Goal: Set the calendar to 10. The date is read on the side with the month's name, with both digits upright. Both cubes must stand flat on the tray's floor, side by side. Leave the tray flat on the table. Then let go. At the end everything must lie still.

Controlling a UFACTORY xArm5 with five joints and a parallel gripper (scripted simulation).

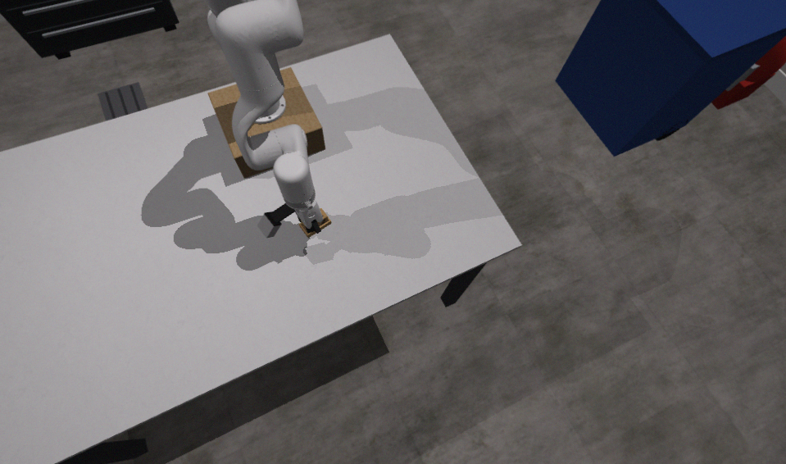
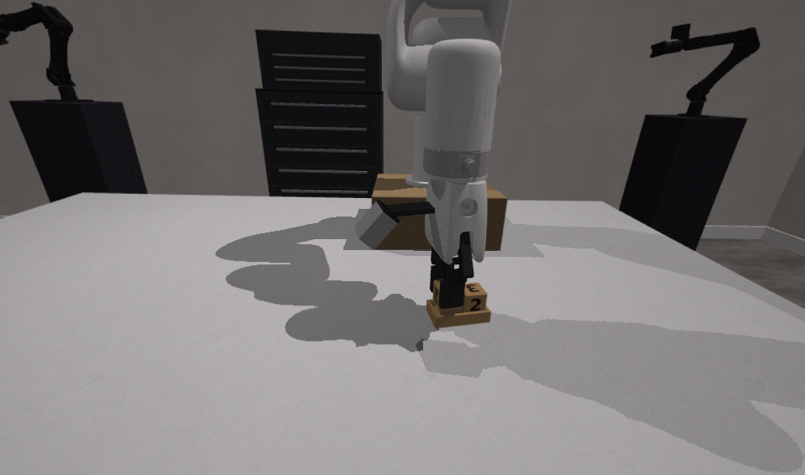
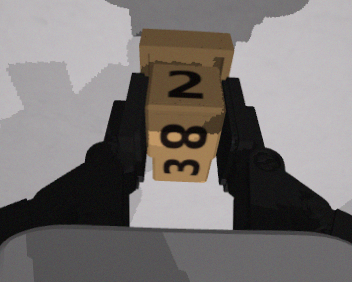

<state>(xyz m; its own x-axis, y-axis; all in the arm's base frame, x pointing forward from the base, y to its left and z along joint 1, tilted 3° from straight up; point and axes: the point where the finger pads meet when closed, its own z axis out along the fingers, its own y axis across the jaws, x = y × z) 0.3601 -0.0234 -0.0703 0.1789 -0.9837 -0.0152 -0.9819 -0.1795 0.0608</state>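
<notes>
Now: hand 40 mm above the wooden calendar tray and 20 mm to the right of it.
</notes>
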